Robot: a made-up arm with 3 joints.
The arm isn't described. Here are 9 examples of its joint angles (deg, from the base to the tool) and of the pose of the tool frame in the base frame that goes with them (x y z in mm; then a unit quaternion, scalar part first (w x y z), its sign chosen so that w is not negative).
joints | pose
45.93 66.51 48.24 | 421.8 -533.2 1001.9 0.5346 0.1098 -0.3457 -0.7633
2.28 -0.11 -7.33 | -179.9 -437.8 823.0 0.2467 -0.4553 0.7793 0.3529
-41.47 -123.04 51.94 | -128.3 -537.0 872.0 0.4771 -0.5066 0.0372 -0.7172
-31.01 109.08 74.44 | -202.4 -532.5 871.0 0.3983 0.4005 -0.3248 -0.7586
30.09 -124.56 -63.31 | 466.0 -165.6 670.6 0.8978 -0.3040 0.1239 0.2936
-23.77 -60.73 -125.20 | -27.9 -57.4 790.9 0.8856 0.1478 0.0359 0.4389
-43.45 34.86 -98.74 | -326.4 -82.8 587.9 0.6997 0.2263 0.6489 0.1950
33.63 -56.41 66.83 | 365.5 -544.8 879.4 0.0564 0.8922 -0.4225 -0.1492
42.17 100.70 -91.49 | 405.4 -55.3 1062.4 0.4520 -0.2844 -0.8213 0.2007
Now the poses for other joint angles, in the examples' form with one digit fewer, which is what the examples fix.
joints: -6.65 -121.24 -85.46
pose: 230 -96 836 0.888 -0.256 -0.194 0.328
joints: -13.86 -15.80 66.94
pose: -31 -548 902 0.050 0.873 -0.478 -0.079
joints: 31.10 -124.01 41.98
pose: 445 -530 824 0.437 -0.812 0.305 -0.237
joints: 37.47 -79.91 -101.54
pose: 311 -82 701 0.807 0.119 0.434 0.382
